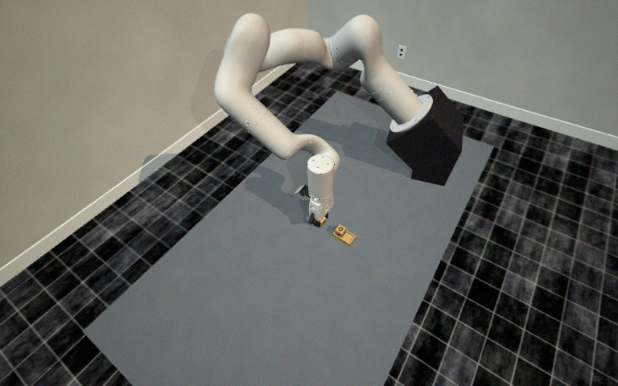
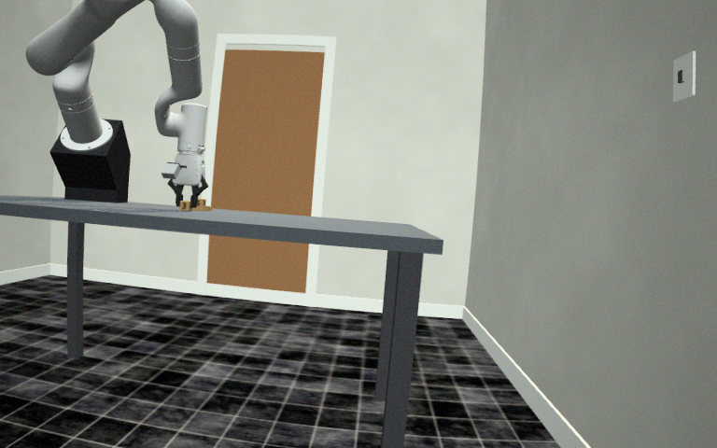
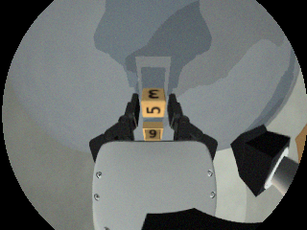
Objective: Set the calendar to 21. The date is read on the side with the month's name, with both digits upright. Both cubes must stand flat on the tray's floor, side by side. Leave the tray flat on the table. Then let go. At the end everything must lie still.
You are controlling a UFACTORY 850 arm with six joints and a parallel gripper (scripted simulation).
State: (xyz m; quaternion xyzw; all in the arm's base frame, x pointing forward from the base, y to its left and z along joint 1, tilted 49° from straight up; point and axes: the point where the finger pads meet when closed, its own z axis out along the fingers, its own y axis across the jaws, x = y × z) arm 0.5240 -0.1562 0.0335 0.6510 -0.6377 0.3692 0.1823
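Right now my hand is 10 mm short of the orange tray, 110 mm to the right of it and 20 mm above it.
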